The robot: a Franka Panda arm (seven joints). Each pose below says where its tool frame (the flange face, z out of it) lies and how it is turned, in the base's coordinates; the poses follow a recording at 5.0 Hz.
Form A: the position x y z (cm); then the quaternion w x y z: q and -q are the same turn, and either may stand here.
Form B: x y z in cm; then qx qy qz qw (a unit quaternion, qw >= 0). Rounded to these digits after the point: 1 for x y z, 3 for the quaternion.
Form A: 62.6 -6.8 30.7 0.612 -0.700 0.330 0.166
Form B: 62.6 -6.8 30.7 -0.700 0.330 0.166 0.612
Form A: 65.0 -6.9 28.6 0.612 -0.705 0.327 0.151
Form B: 65.0 -6.9 28.6 -0.705 0.327 0.151 0.612
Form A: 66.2 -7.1 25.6 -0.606 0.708 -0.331 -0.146
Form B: 66.2 -7.1 25.6 -0.708 0.331 0.146 0.606
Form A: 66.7 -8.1 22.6 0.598 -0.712 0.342 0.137
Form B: 66.7 -8.1 22.6 -0.712 0.342 0.137 0.598
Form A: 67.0 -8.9 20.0 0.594 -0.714 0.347 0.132
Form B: 67.0 -8.9 20.0 -0.714 0.347 0.132 0.594
